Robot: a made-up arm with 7 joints.
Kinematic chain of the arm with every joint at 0, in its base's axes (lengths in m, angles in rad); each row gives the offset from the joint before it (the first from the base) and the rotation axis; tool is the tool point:
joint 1: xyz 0 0 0.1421 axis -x
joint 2: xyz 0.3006 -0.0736 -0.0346 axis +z
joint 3: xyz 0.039 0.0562 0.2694 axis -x
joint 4: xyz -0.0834 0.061 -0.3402 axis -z
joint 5: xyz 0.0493 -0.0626 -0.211 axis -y
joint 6: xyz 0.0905 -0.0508 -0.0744 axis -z
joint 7: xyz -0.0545 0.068 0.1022 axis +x
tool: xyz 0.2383 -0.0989 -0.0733
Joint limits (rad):
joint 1: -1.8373..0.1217
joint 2: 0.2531..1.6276
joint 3: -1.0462..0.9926
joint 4: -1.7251..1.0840
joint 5: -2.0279..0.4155
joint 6: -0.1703..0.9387
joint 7: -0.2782..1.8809
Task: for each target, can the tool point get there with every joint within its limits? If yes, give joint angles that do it. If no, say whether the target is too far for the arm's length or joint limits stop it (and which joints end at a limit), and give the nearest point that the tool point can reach.
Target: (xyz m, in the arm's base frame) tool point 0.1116 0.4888 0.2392
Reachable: yes | joints -1.1877 0.5090 -0.8729 0.8528 -0.1705 0.5165 0.5061
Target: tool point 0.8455 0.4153 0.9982
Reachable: no: joint limits stop it (at a limit: joint 2, joint 3, joint 6, joint 7) | nearest point 0.4665 0.3005 0.7616 | short by 0.461 m
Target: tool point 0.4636 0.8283 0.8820
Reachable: no: joint limits stop it (at a limit: joint 2, joint 3, joint 6, joint 7) | nearest point 0.3183 0.6084 0.6856 | short by 0.329 m
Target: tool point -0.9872 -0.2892 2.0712
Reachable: no: too far | nearest point -0.2071 -0.1073 0.8580 | short by 1.454 m
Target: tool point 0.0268 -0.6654 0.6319
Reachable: no: joint limits stop it (at a limit: joint 1, joint 3, joint 4, joint 7) | nearest point 0.0443 -0.5317 0.6207 | short by 0.135 m
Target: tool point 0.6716 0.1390 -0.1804
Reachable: yes | joints -1.4064 0.5429 0.4649 0.3783 0.1511 0.1490 0.2311
